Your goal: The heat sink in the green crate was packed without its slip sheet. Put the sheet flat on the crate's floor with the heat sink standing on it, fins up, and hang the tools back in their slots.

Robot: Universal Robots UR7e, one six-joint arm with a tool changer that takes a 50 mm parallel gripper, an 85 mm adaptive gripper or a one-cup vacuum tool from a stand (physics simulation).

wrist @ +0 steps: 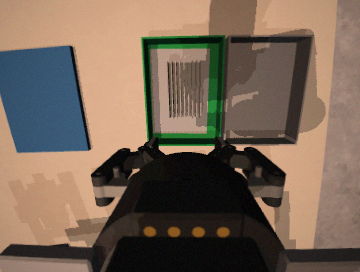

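Places are measured from the arm's base along level axes (x right, y down, z ahead), in centimetres.
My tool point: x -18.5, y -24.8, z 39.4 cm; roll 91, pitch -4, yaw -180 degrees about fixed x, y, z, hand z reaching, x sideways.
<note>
Ahead of a thing's pixels: the offset from my tool point to its top centre. "pt": to the spot under its first point.
The green crate @[pt dx +6.4, dy +29.0, dz -7.2 cm] (146, 90) stands at the upper middle of the wrist view. The heat sink @[dx -0.2, dy +29.3, dz -6.6 cm] (185, 90) is inside it, seen from above with its thin parallel fins up. A pale flat surface shows around the heat sink on the crate's floor; I cannot tell for sure whether it is the slip sheet or the bare floor. My gripper (185, 145) is open, its fingertips wide apart near the crate's front wall, with no object seen between them. The heat sink lies beyond the fingertips in the view. The tool slots do not show.
An empty grey crate @[dx -14.2, dy +28.5, dz -5.0 cm] (305, 90) stands right beside the green one. A blue flat panel @[dx +29.0, dy +31.8, dz -6.6 cm] (42, 100) lies to the left. The table's edge runs down the right side, with a grey floor (345, 125) beyond it. Arm shadows fall across both crates.
</note>
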